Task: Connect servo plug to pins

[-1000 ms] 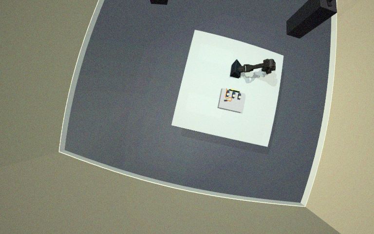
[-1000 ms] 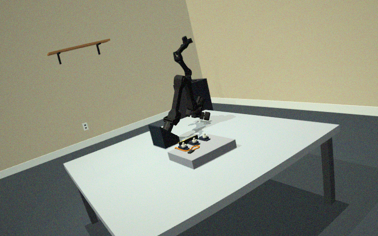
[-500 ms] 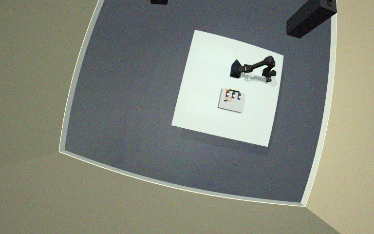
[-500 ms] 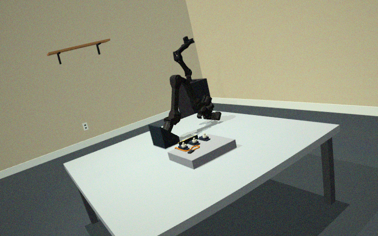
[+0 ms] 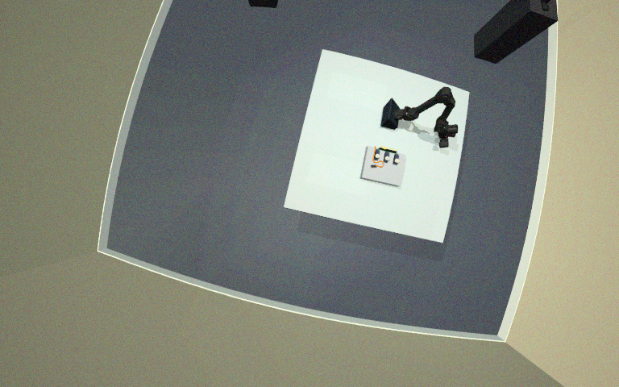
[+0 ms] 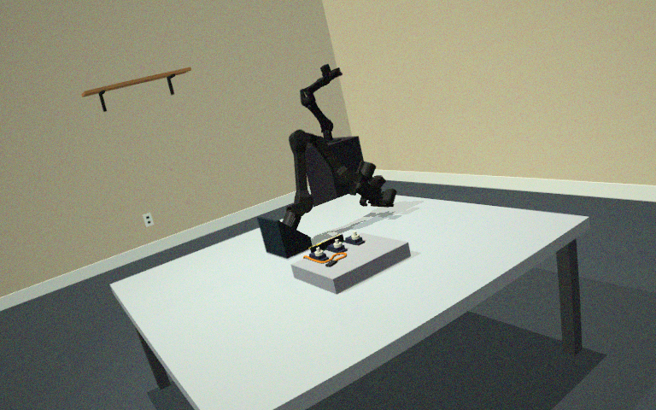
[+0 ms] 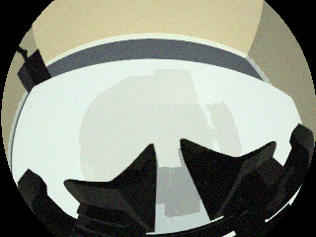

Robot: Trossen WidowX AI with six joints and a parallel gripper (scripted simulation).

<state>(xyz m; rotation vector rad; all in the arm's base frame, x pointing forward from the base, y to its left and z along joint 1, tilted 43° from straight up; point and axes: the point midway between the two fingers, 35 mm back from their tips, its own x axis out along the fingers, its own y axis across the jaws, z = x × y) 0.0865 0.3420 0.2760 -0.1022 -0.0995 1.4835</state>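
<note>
Now: gripper tip 52 cm to the left of the yellow band, 18 cm short of it and 5 cm below it. Also, from my gripper tip: grey printed holder (50 cm to the right, 34 cm ahead).
</note>
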